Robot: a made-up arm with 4 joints. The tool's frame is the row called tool. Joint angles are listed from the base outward. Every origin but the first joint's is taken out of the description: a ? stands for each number. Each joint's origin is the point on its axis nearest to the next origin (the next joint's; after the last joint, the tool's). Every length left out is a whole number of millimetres.
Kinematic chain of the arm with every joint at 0, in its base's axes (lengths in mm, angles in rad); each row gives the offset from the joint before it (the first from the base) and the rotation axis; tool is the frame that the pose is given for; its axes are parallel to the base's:
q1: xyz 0 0 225 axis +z
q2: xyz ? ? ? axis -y
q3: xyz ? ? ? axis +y
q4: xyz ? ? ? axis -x
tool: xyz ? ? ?
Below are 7 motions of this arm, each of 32 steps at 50 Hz.
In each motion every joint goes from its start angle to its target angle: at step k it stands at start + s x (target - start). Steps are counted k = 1, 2, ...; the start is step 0. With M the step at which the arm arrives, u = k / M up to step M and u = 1 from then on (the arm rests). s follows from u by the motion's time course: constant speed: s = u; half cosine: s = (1 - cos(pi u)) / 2; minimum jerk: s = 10 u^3 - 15 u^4 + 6 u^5.
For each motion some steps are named. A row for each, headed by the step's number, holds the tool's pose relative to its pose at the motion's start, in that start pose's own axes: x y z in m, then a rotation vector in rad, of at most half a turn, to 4 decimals.
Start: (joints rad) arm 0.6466 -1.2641 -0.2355 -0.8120
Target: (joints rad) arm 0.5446 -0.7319 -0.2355 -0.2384
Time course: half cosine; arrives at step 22
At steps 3, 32:
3: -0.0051 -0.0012 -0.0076 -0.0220 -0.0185 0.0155
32: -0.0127 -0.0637 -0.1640 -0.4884 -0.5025 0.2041

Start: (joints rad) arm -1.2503 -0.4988 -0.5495 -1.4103
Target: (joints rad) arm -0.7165 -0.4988 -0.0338 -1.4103
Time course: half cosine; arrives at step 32
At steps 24, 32:
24: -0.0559 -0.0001 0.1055 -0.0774 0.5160 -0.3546
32: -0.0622 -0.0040 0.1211 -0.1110 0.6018 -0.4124

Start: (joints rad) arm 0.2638 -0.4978 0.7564 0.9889
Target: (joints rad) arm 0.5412 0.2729 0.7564 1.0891
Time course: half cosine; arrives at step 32
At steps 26, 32:
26: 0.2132 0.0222 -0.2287 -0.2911 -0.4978 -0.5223
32: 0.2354 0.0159 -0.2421 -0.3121 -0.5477 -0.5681

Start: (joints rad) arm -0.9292 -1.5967 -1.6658 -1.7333
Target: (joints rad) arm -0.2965 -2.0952 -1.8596 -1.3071
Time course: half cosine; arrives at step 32
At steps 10, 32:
10: -0.0262 -0.0181 -0.0085 -0.0896 0.1319 -0.0833
32: -0.1805 -0.0972 0.0105 -0.4614 0.6530 -0.2645

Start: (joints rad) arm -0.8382 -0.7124 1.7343 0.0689
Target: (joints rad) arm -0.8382 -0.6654 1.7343 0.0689
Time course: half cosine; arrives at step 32
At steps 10, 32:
10: 0.0025 0.0002 -0.0025 0.0000 -0.0104 -0.0007
32: 0.0114 0.0008 -0.0111 0.0000 -0.0469 -0.0032

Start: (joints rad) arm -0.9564 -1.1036 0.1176 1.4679
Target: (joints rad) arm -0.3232 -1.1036 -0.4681 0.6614
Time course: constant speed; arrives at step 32
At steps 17, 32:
17: 0.0919 0.0721 -0.0354 0.1286 -0.2507 -0.2411
32: 0.1257 0.0993 -0.0575 0.2612 -0.6055 -0.3057

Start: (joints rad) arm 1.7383 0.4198 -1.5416 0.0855
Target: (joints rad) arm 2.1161 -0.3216 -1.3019 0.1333
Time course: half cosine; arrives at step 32
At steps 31, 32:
31: -0.0866 -0.0840 0.1768 0.3464 0.9553 0.1437
32: -0.0868 -0.0843 0.1773 0.3473 0.9575 0.1446

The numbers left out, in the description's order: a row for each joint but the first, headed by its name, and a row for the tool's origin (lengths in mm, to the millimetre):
q2: -229 257 0
q3: -27 0 183
q4: -67 0 -93
tool: 0 310 -67

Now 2 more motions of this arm.
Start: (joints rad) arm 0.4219 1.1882 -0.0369 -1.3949
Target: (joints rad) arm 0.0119 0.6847 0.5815 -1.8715
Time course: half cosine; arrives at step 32
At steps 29, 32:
29: 0.3677 -0.1657 -0.0468 0.1518 -0.3895 -1.0594
32: 0.3737 -0.1726 -0.0453 0.1562 -0.4076 -1.0797

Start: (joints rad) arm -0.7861 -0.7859 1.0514 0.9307
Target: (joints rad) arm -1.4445 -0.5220 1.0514 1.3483
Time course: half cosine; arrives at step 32
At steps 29, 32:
29: 0.0238 -0.0499 0.2416 0.2336 -0.1827 -0.1858
32: 0.0243 -0.0525 0.2470 0.2392 -0.1839 -0.1910

